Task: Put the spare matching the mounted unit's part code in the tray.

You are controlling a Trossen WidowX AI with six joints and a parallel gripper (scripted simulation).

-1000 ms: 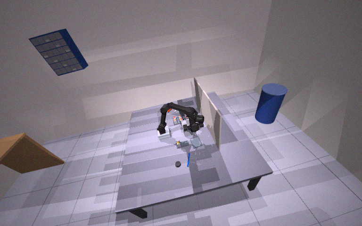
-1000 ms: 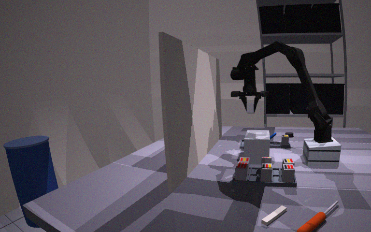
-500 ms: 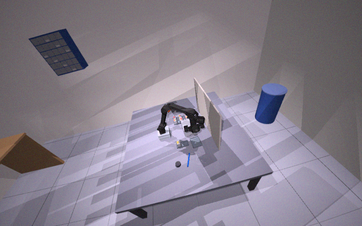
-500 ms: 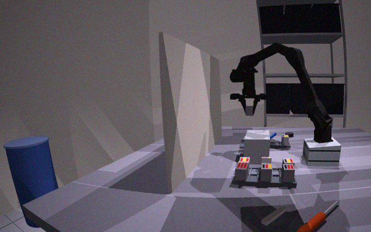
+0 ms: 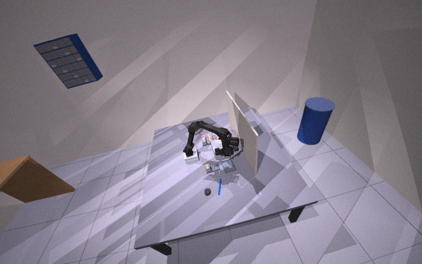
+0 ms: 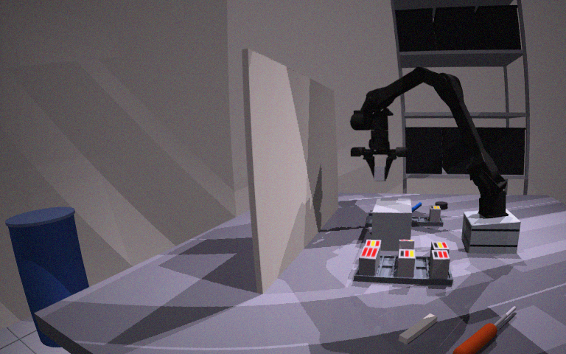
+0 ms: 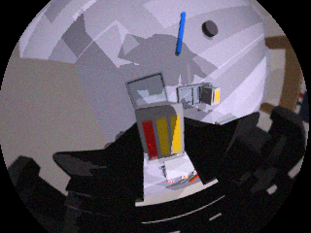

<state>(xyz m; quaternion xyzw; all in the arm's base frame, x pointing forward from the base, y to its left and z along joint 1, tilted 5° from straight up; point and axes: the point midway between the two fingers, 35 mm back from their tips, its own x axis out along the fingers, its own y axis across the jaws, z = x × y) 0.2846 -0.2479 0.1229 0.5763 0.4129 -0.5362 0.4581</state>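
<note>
My gripper tip is now 140 mm above the dark grey tray and 10 mm past it. Round my gripper tip: grey mounted unit (200 mm to the left, 90 mm below, 20 mm behind); blue pen (150 mm to the right, 150 mm behind, 130 mm below); tall upright panel (210 mm ahead, 160 mm to the left, 80 mm above).
</note>
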